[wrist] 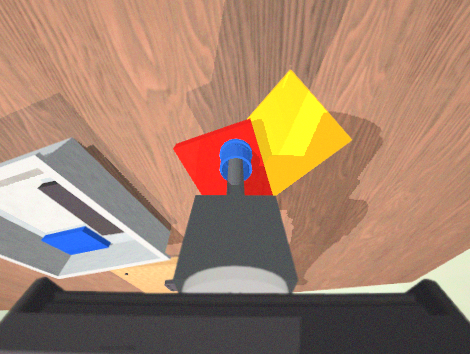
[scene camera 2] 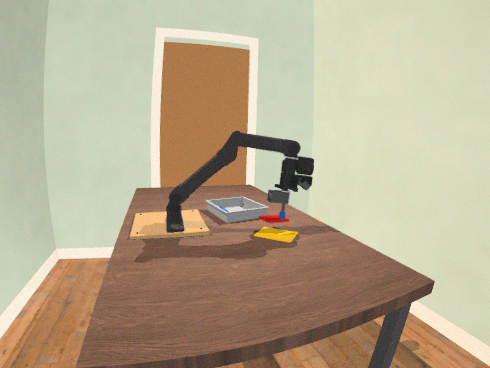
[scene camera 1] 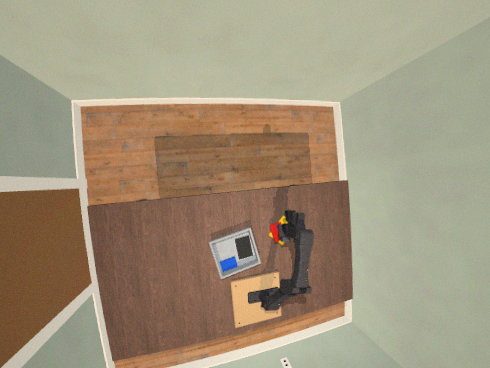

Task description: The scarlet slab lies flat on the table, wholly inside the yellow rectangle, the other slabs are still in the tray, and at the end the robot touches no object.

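Frame: origin at the arm's base, x ahead, y left, z up, level; metres.
Where they show: hand, its tool point: (wrist: 235, 148) (scene camera 2: 281, 220); arm's base, origin of its link: (scene camera 2: 174, 223) (scene camera 1: 263, 294).
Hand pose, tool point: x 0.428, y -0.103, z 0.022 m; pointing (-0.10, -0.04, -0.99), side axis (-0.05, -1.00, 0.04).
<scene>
Things, the pixels of their centre, and the offset from my tool point. "spot": a spot on its surface instead.
- scarlet slab, middle of its body: (wrist: 231, 178) (scene camera 2: 274, 218) (scene camera 1: 277, 232) dy +0.007, dx -0.031, dz +0.008 m
- yellow rectangle, a spot on its surface: (wrist: 302, 107) (scene camera 1: 286, 220) spot: dy -0.072, dx +0.020, dz -0.038 m
- grey tray, middle of its body: (wrist: 63, 225) (scene camera 2: 235, 208) (scene camera 1: 235, 251) dy +0.268, dx -0.125, dz -0.014 m
- blue slab, middle of its body: (wrist: 77, 241) (scene camera 2: 218, 210) (scene camera 1: 228, 264) dy +0.307, dx -0.201, dz -0.031 m
- dark slab, middle of its body: (wrist: 100, 208) (scene camera 1: 243, 247) dy +0.211, dx -0.112, dz -0.031 m
The scarlet slab (scene camera 1: 274, 233) (scene camera 2: 270, 218) (wrist: 200, 155) hangs about level under my blue suction cup (scene camera 2: 282, 215) (wrist: 235, 161), which is on its top face. It is held above the table, apart from the yellow rectangle (scene camera 1: 283, 219) (scene camera 2: 276, 235) (wrist: 302, 107). In the wrist view the slab covers part of the rectangle's left side. In the top view the arm hides part of both. The grey tray (scene camera 1: 256, 246) (scene camera 2: 242, 215) (wrist: 110, 185) holds a blue slab (scene camera 1: 228, 264) (scene camera 2: 223, 209) (wrist: 77, 241) and a dark slab (scene camera 1: 244, 247) (wrist: 80, 207).
The arm stands on a light wooden base board (scene camera 1: 242, 317) (scene camera 2: 150, 225) (wrist: 145, 275) at the table's edge. The tray lies between that board and the slab's side of the table, with raised walls. The arm's shadow falls across the rectangle.
</scene>
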